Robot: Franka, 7 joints.
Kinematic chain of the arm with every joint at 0, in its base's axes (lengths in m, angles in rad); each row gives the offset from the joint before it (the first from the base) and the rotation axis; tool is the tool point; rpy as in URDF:
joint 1: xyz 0 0 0.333 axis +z
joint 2: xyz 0 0 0 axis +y
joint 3: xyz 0 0 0.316 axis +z
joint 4: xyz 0.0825 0 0 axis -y
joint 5: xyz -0.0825 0 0.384 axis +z
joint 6: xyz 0 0 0 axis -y
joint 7: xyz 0.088 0 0 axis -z
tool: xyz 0 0 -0.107 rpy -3.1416 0 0
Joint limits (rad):
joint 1: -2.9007..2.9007
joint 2: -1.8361..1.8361
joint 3: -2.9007..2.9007
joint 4: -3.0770..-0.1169
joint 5: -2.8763..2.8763
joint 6: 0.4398..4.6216
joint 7: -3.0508..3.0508
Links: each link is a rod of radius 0.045 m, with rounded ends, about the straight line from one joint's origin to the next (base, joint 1, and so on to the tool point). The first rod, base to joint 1, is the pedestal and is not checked.
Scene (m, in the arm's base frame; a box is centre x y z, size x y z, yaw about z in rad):
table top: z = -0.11
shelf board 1: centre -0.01 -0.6 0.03 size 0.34 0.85 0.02 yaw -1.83
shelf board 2: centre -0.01 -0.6 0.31 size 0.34 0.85 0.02 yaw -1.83
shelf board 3: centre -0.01 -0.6 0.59 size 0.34 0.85 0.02 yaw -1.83
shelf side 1: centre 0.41 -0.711 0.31 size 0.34 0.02 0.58 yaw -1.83
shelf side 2: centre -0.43 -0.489 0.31 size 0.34 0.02 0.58 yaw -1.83
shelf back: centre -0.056 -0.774 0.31 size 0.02 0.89 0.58 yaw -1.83
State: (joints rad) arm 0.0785 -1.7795 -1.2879 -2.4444 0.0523 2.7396 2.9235
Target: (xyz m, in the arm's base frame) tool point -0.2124 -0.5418 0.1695
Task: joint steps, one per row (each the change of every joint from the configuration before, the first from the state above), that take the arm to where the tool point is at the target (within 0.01 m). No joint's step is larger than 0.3 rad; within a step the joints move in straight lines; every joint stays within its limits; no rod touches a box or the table.
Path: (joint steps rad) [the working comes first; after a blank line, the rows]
Joints at the target: -0.1784 -1.8208 -1.7873 -2.1445 0.0935 2.8319 2.9235
Straight joint move there: touches shelf board 2.

1: -0.1792 -0.0283 0.0276 -0.2440 -0.0011 -0.0772 0.0000
2: -0.1791 -0.0283 0.0276 -0.2441 -0.0011 -0.0772 0.0000
3: -0.2587 0.2002 -0.2598 -0.0149 0.0160 -0.0341 0.0000
4: -0.2587 0.2002 -0.2597 -0.0149 0.0161 -0.0340 0.0000
5: -0.2587 0.2001 -0.2598 -0.0149 0.0160 -0.0341 0.0000
6: 0.2925 -0.1951 0.0749 0.2776 -0.0016 0.1163 0.0000
7: 0.2925 -0.1950 0.0749 0.2776 -0.0016 0.1163 0.0000
8: 0.2925 -0.1951 0.0749 0.2775 -0.0015 0.1163 0.0000

